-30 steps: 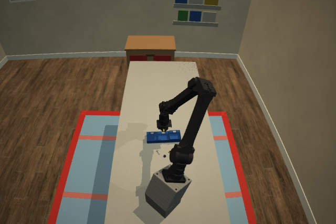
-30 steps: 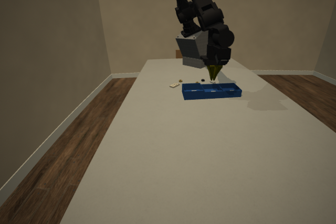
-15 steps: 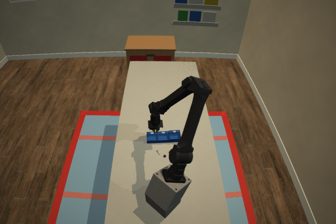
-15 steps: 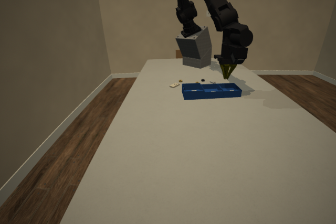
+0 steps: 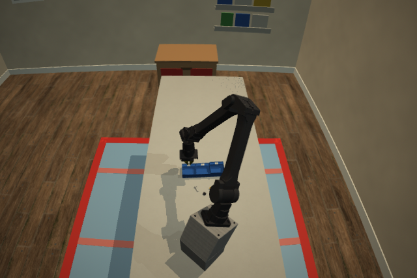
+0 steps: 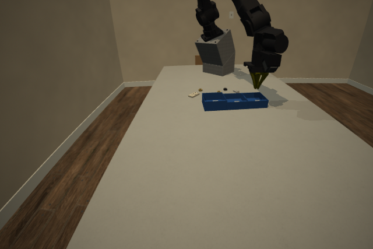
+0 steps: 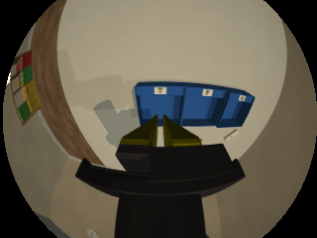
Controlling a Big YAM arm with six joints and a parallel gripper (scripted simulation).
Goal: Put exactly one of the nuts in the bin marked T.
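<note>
Now: the black nut 180 mm behind my hand, 70 mm below it and 50 mm to the right of it. Round my hand: small grey screw: 130 mm behind, 70 mm below, 10 mm to the right; then blue bin unit: 80 mm to the right, 60 mm below, 20 mm behind; then white domino: 210 mm to the right, 160 mm behind, 70 mm below.
</note>
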